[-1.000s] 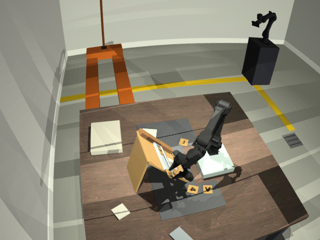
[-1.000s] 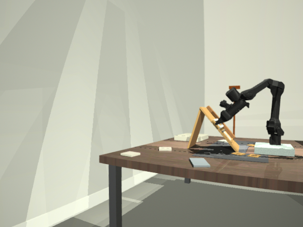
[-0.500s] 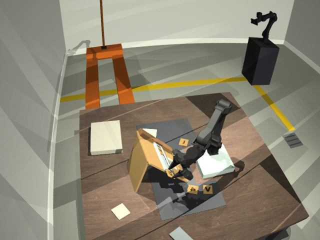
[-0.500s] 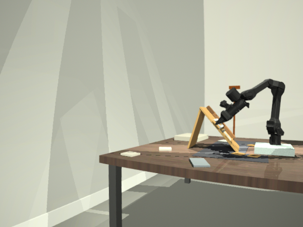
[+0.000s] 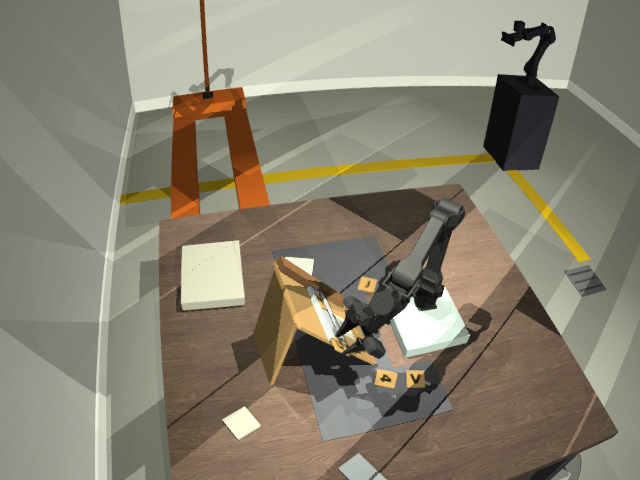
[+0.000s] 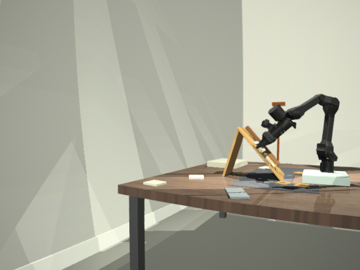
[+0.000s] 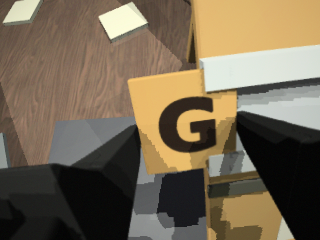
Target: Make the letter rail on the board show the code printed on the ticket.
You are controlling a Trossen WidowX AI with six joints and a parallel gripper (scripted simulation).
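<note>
Right now the white ticket is 12 cm to the right of my gripper tip, 7 cm below it and 4 cm behind it. The rest, counted from my gripper tip: white card: 46 cm to the right, 16 cm below, 3 cm ahead; grey-blue pad: 34 cm to the left, 16 cm below, 1 cm behind; grey mat: 17 cm to the right, 16 cm below, 13 cm behind.
</note>
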